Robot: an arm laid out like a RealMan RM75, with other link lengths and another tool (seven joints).
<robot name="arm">
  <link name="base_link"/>
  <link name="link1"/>
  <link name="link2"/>
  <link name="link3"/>
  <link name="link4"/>
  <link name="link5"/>
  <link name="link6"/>
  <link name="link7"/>
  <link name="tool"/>
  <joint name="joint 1" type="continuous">
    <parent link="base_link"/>
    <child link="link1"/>
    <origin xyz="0 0 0.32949" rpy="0 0 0"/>
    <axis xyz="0 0 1"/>
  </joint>
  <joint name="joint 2" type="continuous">
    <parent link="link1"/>
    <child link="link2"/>
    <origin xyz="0 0 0" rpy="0 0 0"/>
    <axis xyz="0 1 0"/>
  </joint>
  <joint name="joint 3" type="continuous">
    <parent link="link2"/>
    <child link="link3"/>
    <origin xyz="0 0 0.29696" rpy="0 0 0"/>
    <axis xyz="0 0 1"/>
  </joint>
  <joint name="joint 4" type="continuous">
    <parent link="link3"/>
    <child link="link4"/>
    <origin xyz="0 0 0" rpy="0 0 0"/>
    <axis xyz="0 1 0"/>
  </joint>
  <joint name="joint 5" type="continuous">
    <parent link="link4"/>
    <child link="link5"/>
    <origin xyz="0 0 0.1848" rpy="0 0 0"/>
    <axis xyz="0 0 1"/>
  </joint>
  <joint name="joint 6" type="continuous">
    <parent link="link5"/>
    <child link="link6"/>
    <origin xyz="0 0 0" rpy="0 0 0"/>
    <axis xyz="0 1 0"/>
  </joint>
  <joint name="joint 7" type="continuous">
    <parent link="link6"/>
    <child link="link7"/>
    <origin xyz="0 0 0.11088" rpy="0 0 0"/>
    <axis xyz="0 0 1"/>
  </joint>
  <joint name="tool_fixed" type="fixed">
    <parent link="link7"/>
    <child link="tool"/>
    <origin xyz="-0.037 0.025 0.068" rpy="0.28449 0 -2.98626"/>
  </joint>
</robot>
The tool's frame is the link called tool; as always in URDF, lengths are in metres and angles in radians. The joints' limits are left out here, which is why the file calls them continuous.
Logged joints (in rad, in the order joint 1, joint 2, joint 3, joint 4, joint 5, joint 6, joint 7), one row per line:
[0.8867, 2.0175, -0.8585, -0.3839, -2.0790, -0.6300, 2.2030]
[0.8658, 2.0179, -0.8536, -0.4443, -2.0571, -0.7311, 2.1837]
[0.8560, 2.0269, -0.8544, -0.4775, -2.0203, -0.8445, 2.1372]
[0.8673, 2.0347, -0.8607, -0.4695, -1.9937, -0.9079, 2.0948]
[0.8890, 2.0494, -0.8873, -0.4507, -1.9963, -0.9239, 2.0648]
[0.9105, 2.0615, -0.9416, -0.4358, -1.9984, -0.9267, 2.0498]
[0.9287, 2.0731, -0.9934, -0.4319, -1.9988, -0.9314, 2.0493]
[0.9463, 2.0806, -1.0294, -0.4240, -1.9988, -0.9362, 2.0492]
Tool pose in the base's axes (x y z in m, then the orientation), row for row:
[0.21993, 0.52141, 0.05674, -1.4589, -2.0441, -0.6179]
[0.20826, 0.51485, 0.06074, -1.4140, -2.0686, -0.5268]
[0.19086, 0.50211, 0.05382, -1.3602, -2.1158, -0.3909]
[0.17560, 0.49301, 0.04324, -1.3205, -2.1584, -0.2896]
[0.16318, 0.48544, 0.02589, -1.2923, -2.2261, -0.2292]
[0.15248, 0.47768, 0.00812, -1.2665, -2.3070, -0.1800]
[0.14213, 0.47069, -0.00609, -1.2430, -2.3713, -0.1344]
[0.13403, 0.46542, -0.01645, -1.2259, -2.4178, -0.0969]
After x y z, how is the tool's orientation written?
As a rotation vector, in radians.
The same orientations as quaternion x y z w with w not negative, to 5 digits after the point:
[-0.54250, -0.76010, -0.22977, 0.27413]
[-0.52909, -0.77403, -0.19712, 0.28649]
[-0.51080, -0.79455, -0.14679, 0.29365]
[-0.49573, -0.81029, -0.10872, 0.29302]
[-0.48078, -0.82819, -0.08527, 0.27510]
[-0.46497, -0.84696, -0.06608, 0.24918]
[-0.45143, -0.86120, -0.04881, 0.22841]
[-0.44158, -0.87091, -0.03490, 0.21288]

